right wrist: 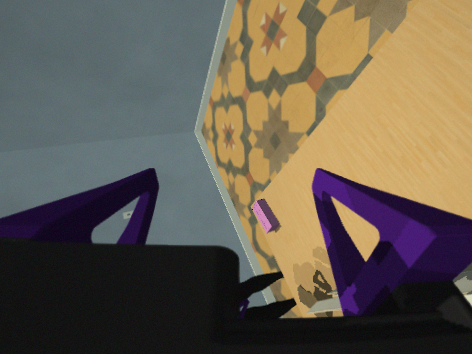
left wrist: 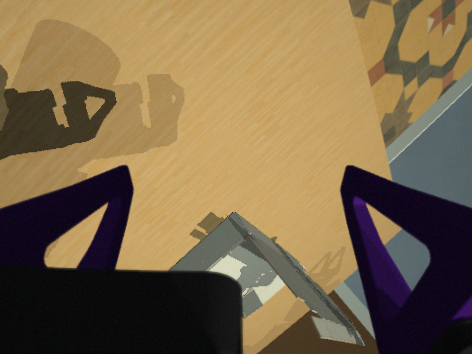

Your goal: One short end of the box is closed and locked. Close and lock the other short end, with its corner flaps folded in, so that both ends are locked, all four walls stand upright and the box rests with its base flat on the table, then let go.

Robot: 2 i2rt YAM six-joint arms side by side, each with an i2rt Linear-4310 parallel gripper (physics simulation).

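Places are measured from the left arm's base along level axes (x ahead, y left, z up), in centimetres.
Pixels of known places: left gripper, between the fingertips: point(left wrist: 236, 177); right gripper, between the fingertips: point(right wrist: 235, 177).
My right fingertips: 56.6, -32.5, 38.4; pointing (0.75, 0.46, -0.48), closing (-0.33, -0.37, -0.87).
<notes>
For each thing: its top centre in the pictures, then the offset to it from my right fingertips, as dx, dy, dz. "spot": a spot on its surface instead. Level surfaces: height alone.
- grey box, a spot on its surface: point(left wrist: 207, 246) spot: -23.5, +13.4, -36.4
- pale flap, a spot on its surface: point(left wrist: 334, 330) spot: -14.5, +10.4, -14.6
- small pink block, centre of its top: point(right wrist: 261, 216) +1.5, +56.4, -34.9
- wooden table, height of its surface: dz -38.4
The grey box point(left wrist: 207, 246) is at the bottom middle of the left wrist view, partly hidden by the black gripper body. Two of its walls meet at an upright corner, with light patches on the base between them. A pale flap point(left wrist: 334, 330) sticks out at the far end of the right-hand wall. In the right wrist view a pale flap point(right wrist: 324, 306) shows at the bottom, partly behind a finger. The lock of either end cannot be made out. My left gripper point(left wrist: 236, 177) is open and empty, above and apart from the box. My right gripper point(right wrist: 235, 177) is open and empty, away from the box.
A small pink block point(right wrist: 265, 216) lies near the edge of the wooden table point(right wrist: 425, 130) point(left wrist: 250, 100). Dark arm parts point(right wrist: 265, 282) show at the bottom of the right wrist view. Patterned floor point(right wrist: 275, 135) and a blue-grey wall point(right wrist: 100, 75) are beyond the table.
</notes>
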